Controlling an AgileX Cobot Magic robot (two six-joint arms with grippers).
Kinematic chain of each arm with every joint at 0, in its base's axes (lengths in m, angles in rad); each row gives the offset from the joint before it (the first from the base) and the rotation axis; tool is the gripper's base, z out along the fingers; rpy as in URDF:
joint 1: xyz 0 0 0.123 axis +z
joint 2: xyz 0 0 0 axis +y
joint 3: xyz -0.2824 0 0.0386 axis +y
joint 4: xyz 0.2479 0 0.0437 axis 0.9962 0 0.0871
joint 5: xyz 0 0 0 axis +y
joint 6: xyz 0.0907 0 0.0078 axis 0.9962 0 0.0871
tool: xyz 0 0 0 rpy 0 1.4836 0
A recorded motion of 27 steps. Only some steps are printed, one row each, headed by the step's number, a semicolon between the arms.
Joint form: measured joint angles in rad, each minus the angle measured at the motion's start. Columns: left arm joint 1, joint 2, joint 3, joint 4, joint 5, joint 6; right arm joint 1, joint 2, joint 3, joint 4, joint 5, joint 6.
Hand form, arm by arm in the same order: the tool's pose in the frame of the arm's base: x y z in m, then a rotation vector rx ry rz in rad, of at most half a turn. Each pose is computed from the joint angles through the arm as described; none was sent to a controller.
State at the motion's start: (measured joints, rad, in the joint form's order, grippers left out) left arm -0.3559 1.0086 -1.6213 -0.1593 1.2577 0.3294; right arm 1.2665 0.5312 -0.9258 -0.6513 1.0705 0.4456
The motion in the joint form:
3: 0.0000 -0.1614 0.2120 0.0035 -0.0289 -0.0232; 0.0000 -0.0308 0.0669 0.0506 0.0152 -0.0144
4: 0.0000 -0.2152 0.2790 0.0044 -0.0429 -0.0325; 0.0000 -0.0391 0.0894 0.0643 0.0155 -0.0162
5: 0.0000 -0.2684 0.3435 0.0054 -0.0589 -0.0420; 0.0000 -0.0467 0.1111 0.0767 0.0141 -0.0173
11: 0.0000 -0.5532 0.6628 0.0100 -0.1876 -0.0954; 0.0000 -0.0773 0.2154 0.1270 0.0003 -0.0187
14: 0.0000 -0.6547 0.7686 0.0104 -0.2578 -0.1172; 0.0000 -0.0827 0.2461 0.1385 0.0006 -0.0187
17: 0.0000 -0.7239 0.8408 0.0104 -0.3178 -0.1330; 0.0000 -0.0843 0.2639 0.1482 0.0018 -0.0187
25: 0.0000 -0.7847 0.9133 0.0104 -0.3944 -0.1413; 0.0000 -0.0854 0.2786 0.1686 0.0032 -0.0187
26: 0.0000 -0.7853 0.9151 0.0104 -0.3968 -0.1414; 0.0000 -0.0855 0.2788 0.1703 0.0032 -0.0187
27: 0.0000 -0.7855 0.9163 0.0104 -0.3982 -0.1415; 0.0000 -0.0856 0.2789 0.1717 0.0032 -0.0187
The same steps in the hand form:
3: 0.0927 -0.0487 0.4802 0.7255 2.0210 -0.2171; 0.0598 0.0383 0.3785 -0.8483 1.8769 0.3047
4: 0.0832 -0.0450 0.4689 0.7134 2.0249 -0.2218; 0.0589 0.0386 0.3720 -0.8620 1.8920 0.3056
5: 0.0741 -0.0414 0.4577 0.6998 2.0252 -0.2264; 0.0581 0.0390 0.3658 -0.8747 1.9052 0.3070
11: 0.0330 -0.0250 0.3983 0.6039 1.9601 -0.2547; 0.0550 0.0416 0.3362 -0.9314 1.9643 0.3085
14: 0.0224 -0.0205 0.3780 0.5579 1.9062 -0.2696; 0.0544 0.0423 0.3270 -0.9488 1.9861 0.2997
17: 0.0167 -0.0179 0.3645 0.5221 1.8579 -0.2814; 0.0539 0.0430 0.3214 -0.9602 2.0023 0.2953
25: 0.0143 -0.0163 0.3517 0.4898 1.7999 -0.2886; 0.0527 0.0439 0.3163 -0.9714 2.0238 0.3026
26: 0.0144 -0.0163 0.3514 0.4891 1.7988 -0.2887; 0.0526 0.0439 0.3162 -0.9717 2.0249 0.3041
27: 0.0145 -0.0163 0.3512 0.4887 1.7985 -0.2888; 0.0525 0.0440 0.3161 -0.9719 2.0257 0.3055

